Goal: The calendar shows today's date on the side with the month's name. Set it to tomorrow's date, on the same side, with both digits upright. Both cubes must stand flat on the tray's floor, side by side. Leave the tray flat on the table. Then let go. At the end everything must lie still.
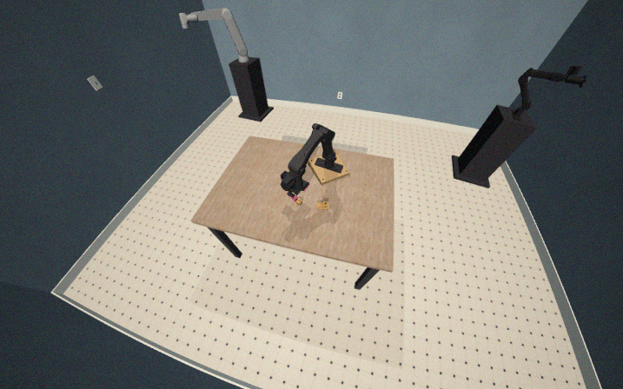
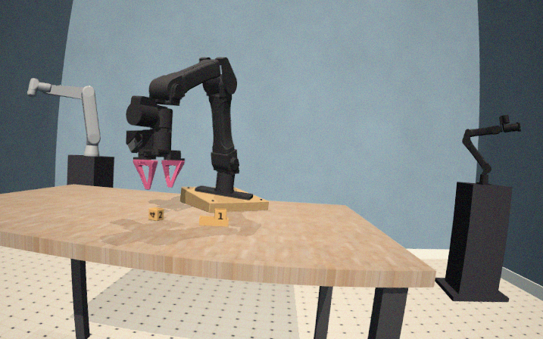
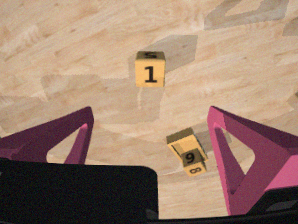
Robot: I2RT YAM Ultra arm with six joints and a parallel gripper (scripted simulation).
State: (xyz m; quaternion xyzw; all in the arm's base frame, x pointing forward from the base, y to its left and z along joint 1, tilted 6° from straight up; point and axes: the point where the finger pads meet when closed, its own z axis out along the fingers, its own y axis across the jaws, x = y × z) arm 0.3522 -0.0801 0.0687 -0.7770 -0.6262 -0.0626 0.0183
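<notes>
Now: the digit cube 1 cm to the right of my hand and 8 cm below it. The rest, counted from my hand: tan tray (3 cm behind, 14 cm to the left, 8 cm below).
</notes>
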